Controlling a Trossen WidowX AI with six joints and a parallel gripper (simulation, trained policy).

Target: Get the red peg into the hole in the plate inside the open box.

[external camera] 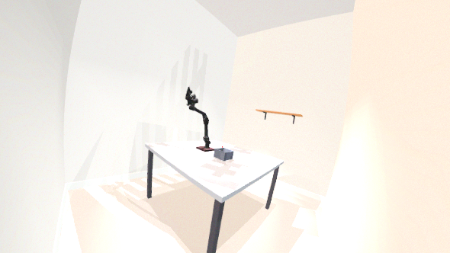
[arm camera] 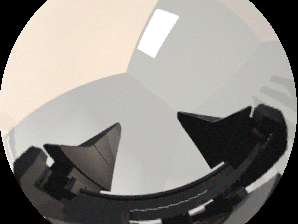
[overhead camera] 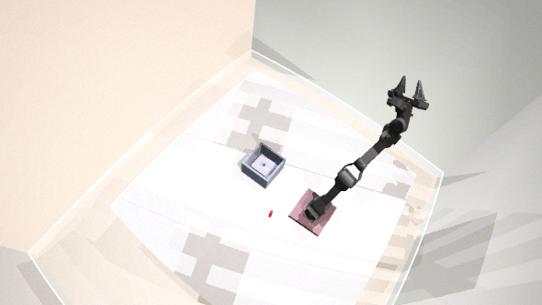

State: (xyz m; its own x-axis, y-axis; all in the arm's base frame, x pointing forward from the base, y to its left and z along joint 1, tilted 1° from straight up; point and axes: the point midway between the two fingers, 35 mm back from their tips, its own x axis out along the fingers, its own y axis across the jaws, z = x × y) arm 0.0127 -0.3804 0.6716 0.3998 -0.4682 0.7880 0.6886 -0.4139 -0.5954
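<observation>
My gripper tip is 140 mm short of the red peg, 530 mm to the right of it and 690 mm above it. From my gripper tip the other things lie so: pale plate (340 mm ahead, 370 mm to the left, 680 mm below); grey box (340 mm ahead, 370 mm to the left, 700 mm below).
</observation>
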